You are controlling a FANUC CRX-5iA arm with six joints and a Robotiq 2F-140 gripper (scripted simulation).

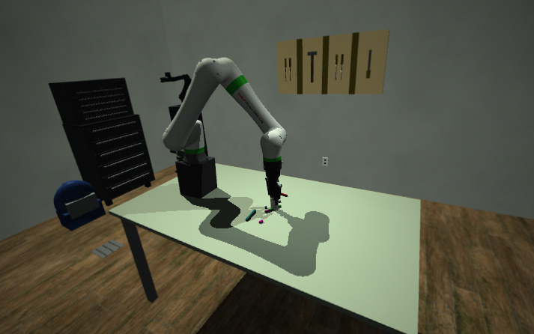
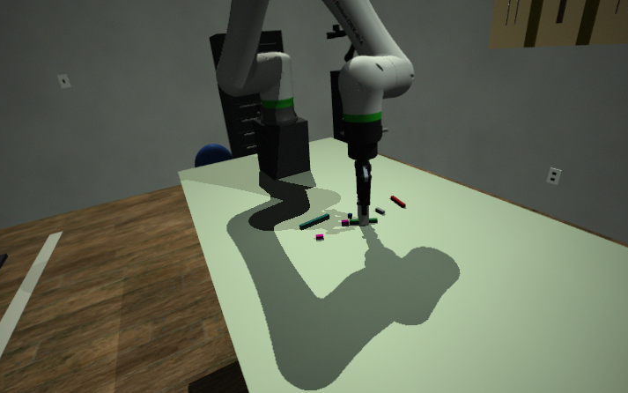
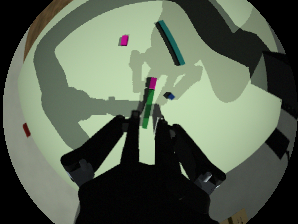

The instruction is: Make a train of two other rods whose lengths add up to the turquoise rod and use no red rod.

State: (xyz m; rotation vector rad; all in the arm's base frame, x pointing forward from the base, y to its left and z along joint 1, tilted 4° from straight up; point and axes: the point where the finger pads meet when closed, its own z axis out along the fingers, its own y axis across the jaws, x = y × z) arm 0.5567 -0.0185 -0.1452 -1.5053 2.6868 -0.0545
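My gripper is now 30 mm above the green rod. The rest, counted from my hand: blue rod 50 mm behind, 10 mm to the right, 30 mm below; then grey rod 20 mm behind, 80 mm to the left, 30 mm below; then turquoise rod 90 mm behind, 110 mm to the right, 30 mm below.
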